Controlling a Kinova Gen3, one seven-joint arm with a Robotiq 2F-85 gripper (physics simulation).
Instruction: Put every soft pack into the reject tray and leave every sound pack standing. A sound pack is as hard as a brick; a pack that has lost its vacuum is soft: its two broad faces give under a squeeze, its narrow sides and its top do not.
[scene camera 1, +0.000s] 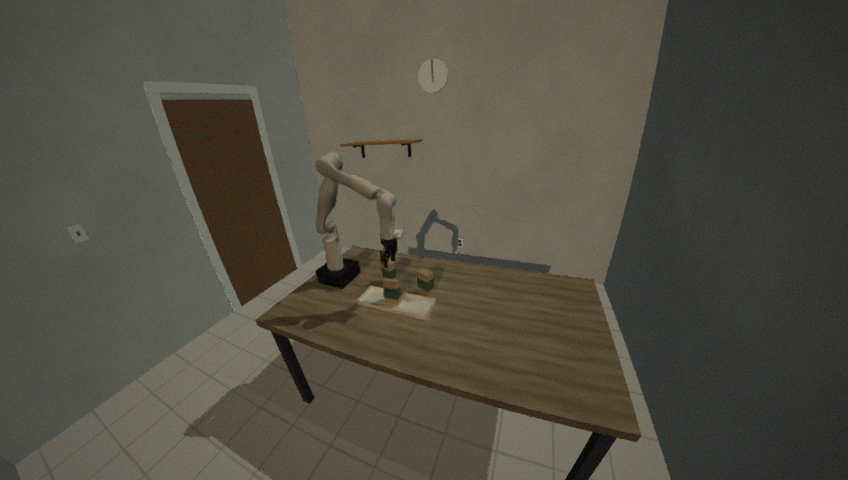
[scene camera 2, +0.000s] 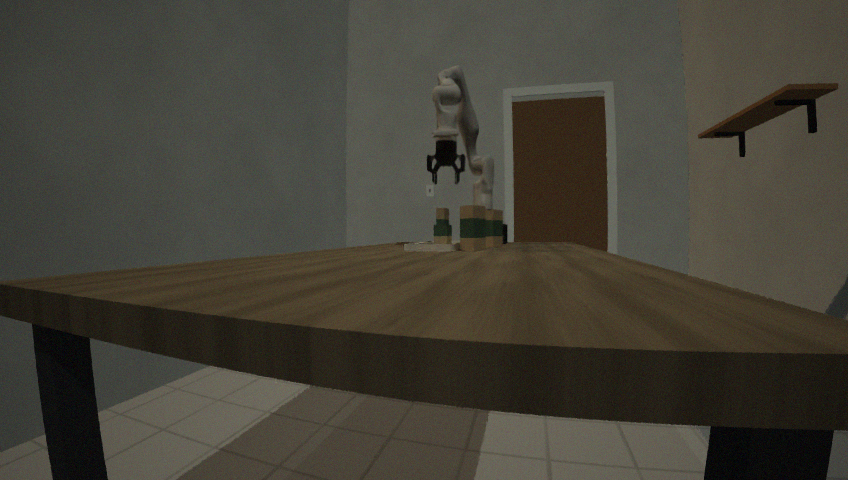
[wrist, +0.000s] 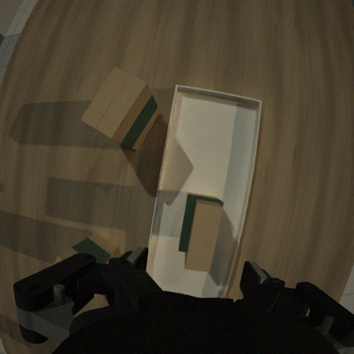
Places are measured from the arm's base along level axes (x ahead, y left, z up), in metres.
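Pixels of known places: gripper, fingertip midpoint: (scene camera 1: 390, 264) (scene camera 2: 445, 183); arm's base, link origin: (scene camera 1: 336, 267).
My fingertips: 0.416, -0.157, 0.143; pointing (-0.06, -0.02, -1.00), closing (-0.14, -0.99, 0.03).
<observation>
Ahead of a thing's pixels: the offset from my fingertips to its top centre, as dx, dy, dz. "spot": to the spot under its first point. Level surfaces: height alone.
The white reject tray @(spot: +0.138, -0.030, -0.230) (scene camera 1: 418, 306) (scene camera 2: 419, 247) (wrist: 220, 135) lies on the table. A tan pack with a green band @(-0.004, -0.012, -0.090) (scene camera 1: 392, 293) (scene camera 2: 442, 230) (wrist: 204, 237) stands upright in it; its top part looks narrower than its band. A second banded pack @(+0.155, +0.093, -0.093) (scene camera 1: 425, 280) (scene camera 2: 473, 227) (wrist: 120, 107) stands on the table beside the tray. A third pack @(-0.083, +0.175, -0.093) (scene camera 1: 388, 272) (scene camera 2: 493, 228) (wrist: 92, 248) stands nearer the arm's base, partly hidden by the gripper in the wrist view. My gripper (scene camera 1: 387, 262) (scene camera 2: 446, 180) (wrist: 194, 267) is open and empty, above the pack in the tray and clear of it.
The arm's black base (scene camera 1: 338, 273) stands on the wooden table @(dz -0.233) (scene camera 1: 505, 333) (scene camera 2: 380, 297) near its back left. The two packs outside the tray stand on the same side of it. A wall shelf (scene camera 1: 380, 142) (scene camera 2: 779, 104) hangs behind the table.
</observation>
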